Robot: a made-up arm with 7 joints.
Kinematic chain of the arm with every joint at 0, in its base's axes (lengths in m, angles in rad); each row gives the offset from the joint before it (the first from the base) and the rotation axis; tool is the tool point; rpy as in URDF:
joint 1: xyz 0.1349 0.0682 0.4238 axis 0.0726 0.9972 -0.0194
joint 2: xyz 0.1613 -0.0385 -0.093 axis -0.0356 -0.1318 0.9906
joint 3: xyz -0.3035 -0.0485 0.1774 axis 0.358 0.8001 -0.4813
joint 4: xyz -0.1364 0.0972 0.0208 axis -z
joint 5: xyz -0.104 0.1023 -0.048 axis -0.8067 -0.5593 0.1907
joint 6: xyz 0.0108 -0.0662 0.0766 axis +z
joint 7: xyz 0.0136 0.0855 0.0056 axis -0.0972 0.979 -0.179
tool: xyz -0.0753 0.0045 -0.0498 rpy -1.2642 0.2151 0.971
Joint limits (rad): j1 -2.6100..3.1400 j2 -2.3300..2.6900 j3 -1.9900..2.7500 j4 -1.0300..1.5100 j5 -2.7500..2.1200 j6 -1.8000..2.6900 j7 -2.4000..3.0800
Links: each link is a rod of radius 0.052 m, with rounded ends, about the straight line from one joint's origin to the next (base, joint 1, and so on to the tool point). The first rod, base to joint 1, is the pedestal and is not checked.
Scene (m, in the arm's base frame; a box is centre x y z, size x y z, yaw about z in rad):
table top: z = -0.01
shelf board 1: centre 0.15 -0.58 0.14 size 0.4 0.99 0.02 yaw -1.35
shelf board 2: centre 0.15 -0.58 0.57 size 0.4 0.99 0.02 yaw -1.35
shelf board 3: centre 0.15 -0.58 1 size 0.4 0.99 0.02 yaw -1.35
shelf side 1: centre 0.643 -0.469 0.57 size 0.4 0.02 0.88 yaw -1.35
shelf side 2: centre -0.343 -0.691 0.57 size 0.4 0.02 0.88 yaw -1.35
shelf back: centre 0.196 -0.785 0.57 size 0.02 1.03 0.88 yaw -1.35
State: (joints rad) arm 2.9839 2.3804 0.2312 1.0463 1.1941 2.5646 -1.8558
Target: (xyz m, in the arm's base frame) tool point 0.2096 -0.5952 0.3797
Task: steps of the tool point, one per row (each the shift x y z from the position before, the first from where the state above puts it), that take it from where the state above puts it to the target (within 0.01 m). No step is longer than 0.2 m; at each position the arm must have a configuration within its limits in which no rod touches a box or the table.
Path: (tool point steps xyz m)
1: 0.1405 -0.0692 0.0090
2: 0.1551 -0.0325 0.0247
3: 0.1584 0.0080 0.0390

